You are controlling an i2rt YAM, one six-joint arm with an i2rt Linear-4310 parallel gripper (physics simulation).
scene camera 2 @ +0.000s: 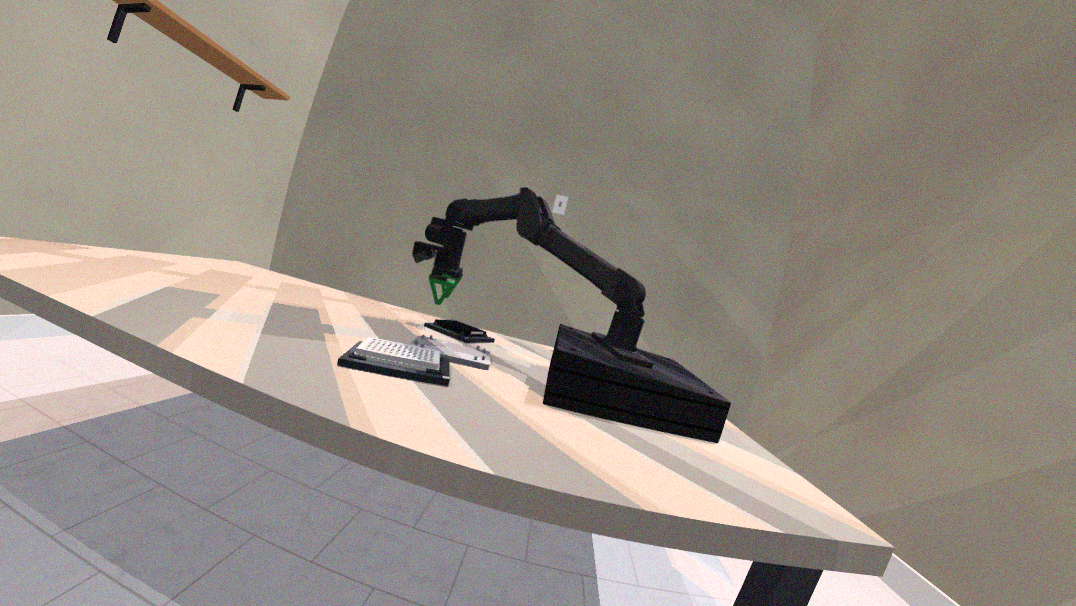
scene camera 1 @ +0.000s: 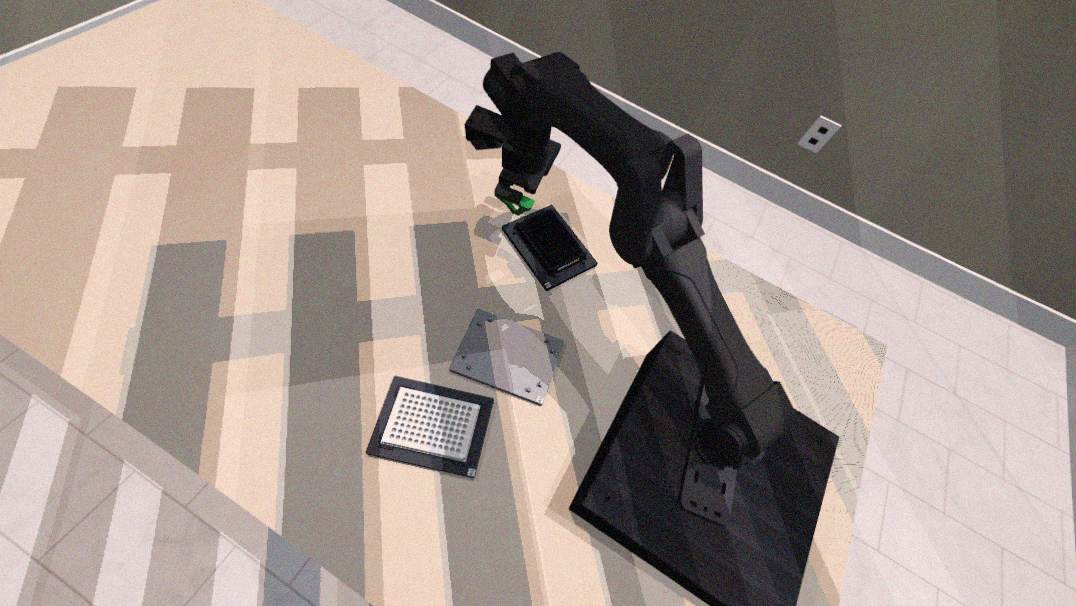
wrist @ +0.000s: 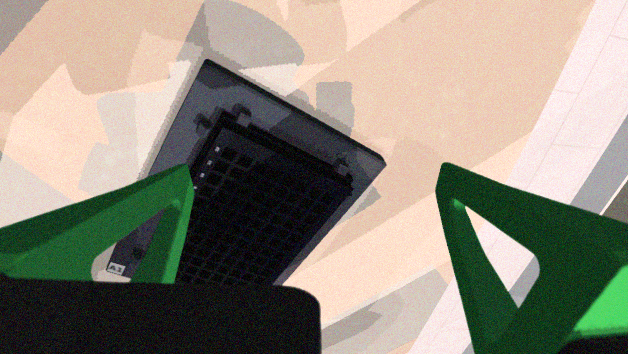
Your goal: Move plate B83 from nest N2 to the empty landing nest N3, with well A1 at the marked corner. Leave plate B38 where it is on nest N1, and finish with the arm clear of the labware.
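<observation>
A black well plate (scene camera 1: 553, 237) (scene camera 2: 460, 328) (wrist: 270, 210) sits in a dark nest (scene camera 1: 531, 257) (wrist: 305, 131); an A1 label (wrist: 116, 269) marks that nest's corner. A white well plate (scene camera 1: 430, 423) (scene camera 2: 399, 351) sits in another dark nest (scene camera 1: 478, 453) (scene camera 2: 391, 374). I cannot read the plate or nest names. The empty grey nest (scene camera 1: 481, 353) (scene camera 2: 470, 356) lies between them, with a pale corner marker (scene camera 1: 539, 399). My gripper (scene camera 1: 519, 203) (scene camera 2: 440, 298) (wrist: 314, 177) is open and empty, above and beside the black plate. In the wrist view the left finger covers part of that nest, and the plate lies skewed to the fingers.
The arm's black base block (scene camera 1: 640, 481) (scene camera 2: 632, 391) stands on the table (scene camera 2: 421, 421), to the right of the nests in both scene views. The arm reaches over from it. Striped shadows cross the table top. A wall shelf (scene camera 2: 203, 48) is high at the upper left.
</observation>
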